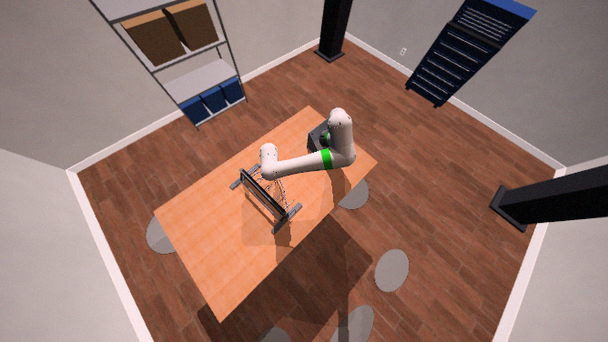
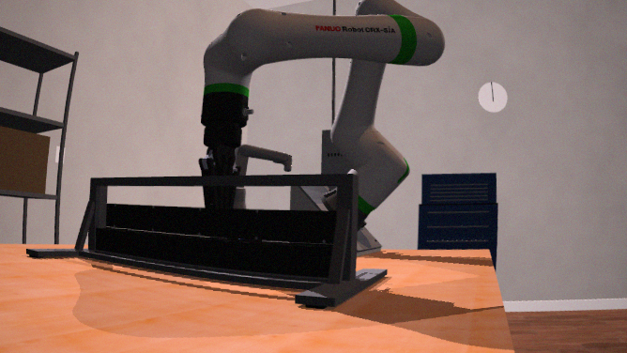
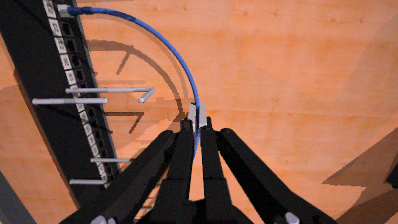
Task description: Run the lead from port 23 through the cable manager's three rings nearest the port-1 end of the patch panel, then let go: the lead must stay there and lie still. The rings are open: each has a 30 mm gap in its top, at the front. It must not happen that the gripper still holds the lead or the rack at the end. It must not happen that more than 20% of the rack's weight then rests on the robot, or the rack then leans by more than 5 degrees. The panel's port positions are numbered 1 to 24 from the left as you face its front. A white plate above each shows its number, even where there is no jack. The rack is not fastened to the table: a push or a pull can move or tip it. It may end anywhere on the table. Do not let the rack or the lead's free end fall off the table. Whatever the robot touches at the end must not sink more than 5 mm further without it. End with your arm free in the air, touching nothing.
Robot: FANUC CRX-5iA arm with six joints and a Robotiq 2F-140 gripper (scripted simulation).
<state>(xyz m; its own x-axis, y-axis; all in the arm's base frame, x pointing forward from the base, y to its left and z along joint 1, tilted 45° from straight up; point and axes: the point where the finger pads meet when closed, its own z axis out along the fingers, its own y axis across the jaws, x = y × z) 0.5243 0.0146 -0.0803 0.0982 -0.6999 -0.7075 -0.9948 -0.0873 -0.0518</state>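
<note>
Now: hand 16 cm short of the patch panel, 7 cm to the right of it and 1 cm below it.
</note>
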